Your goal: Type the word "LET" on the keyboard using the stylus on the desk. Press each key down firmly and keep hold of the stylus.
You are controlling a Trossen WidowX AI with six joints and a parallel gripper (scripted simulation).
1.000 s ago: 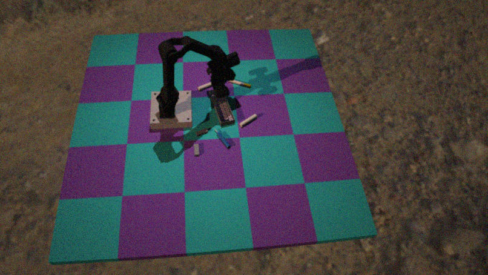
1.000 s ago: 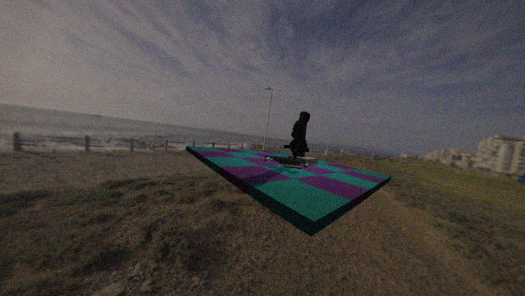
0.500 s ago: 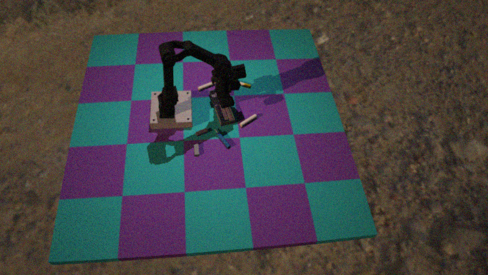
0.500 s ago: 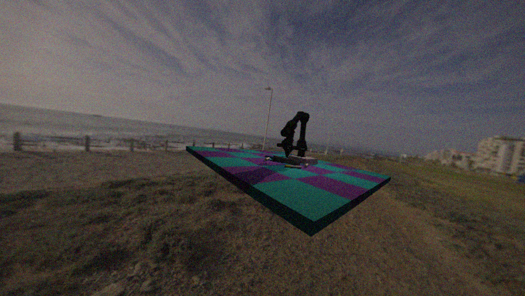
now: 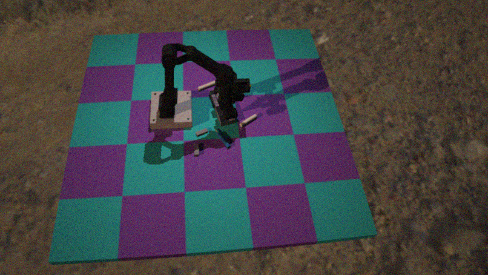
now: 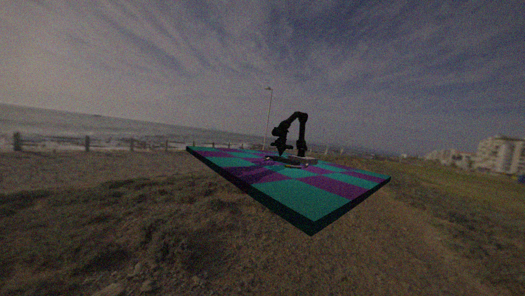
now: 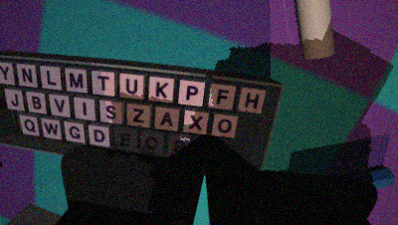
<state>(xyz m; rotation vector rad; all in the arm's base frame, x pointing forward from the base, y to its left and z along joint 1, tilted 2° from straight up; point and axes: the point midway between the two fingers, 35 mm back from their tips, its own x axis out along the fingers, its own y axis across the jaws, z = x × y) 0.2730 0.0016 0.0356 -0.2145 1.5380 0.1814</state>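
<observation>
The blue stylus is 3 cm behind my gripper tip, 11 cm to the right of it and 3 cm below it.
</observation>
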